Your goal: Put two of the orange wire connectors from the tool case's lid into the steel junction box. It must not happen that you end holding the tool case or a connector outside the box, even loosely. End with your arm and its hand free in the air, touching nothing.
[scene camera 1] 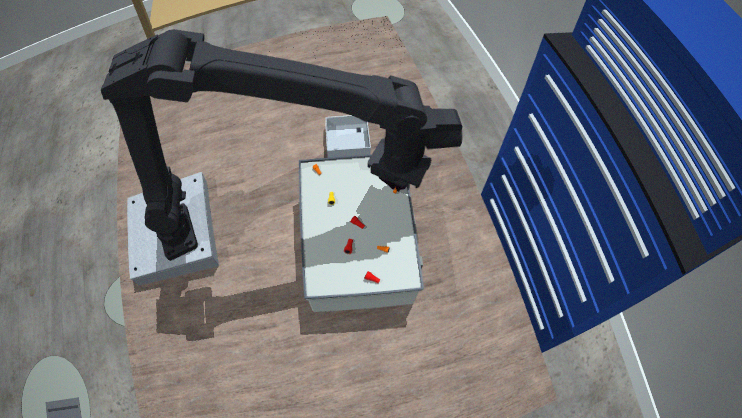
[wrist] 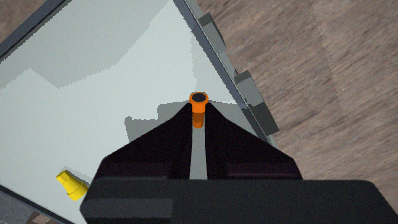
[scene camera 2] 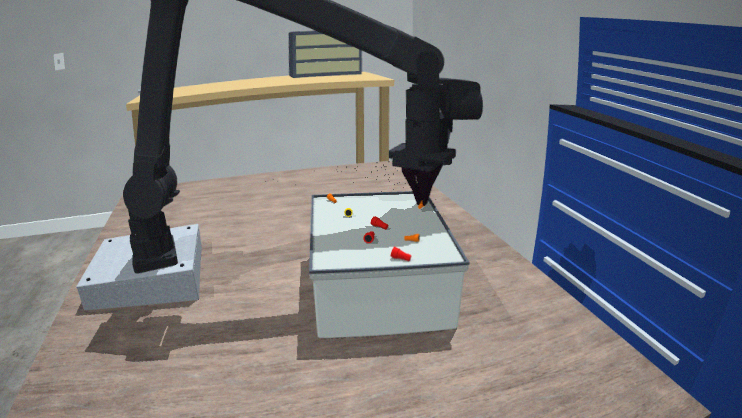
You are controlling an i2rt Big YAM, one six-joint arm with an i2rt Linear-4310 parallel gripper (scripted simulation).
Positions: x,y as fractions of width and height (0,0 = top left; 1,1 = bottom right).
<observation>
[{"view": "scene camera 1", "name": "my gripper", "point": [0.53,0.45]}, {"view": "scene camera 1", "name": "junction box floor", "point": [0.47,0.33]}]
</observation>
